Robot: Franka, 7 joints.
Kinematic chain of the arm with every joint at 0, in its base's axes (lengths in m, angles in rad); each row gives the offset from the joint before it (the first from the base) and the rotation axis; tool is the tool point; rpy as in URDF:
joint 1: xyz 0 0 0.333 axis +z
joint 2: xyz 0 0 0 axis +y
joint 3: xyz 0 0 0.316 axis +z
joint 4: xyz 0.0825 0 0 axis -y
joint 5: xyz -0.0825 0 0.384 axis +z
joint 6: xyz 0 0 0 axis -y
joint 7: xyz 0.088 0 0 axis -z
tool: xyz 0 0 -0.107 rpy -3.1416 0 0
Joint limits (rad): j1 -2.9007..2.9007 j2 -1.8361..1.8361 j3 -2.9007..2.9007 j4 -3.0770..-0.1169 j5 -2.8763..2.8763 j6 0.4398..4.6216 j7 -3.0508..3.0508
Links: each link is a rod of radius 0.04 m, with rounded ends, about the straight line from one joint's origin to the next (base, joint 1, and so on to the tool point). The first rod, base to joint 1, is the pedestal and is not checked.
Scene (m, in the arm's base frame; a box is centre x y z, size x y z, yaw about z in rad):
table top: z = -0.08
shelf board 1: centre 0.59 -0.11 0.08 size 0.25 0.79 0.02 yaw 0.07
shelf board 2: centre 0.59 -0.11 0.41 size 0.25 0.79 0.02 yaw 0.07
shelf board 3: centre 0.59 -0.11 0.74 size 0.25 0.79 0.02 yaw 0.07
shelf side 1: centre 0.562 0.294 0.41 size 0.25 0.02 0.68 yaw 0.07
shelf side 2: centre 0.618 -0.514 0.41 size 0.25 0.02 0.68 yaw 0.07
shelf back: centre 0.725 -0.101 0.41 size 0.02 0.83 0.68 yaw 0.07
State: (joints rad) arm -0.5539 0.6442 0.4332 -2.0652 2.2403 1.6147 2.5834
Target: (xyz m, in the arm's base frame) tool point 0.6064 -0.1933 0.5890
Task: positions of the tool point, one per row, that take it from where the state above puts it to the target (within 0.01 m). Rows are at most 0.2 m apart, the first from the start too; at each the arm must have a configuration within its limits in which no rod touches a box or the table.
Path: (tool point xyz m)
1: 0.5164 -0.0258 0.2140
2: 0.4180 -0.0349 0.2138
3: 0.3166 -0.0269 0.2168
4: 0.3619 -0.1130 0.3145
5: 0.3633 -0.1804 0.4444
6: 0.3181 -0.2135 0.5890
7: 0.4155 -0.2243 0.6012
8: 0.5149 -0.2155 0.6001
9: 0.6064 -0.1933 0.5890

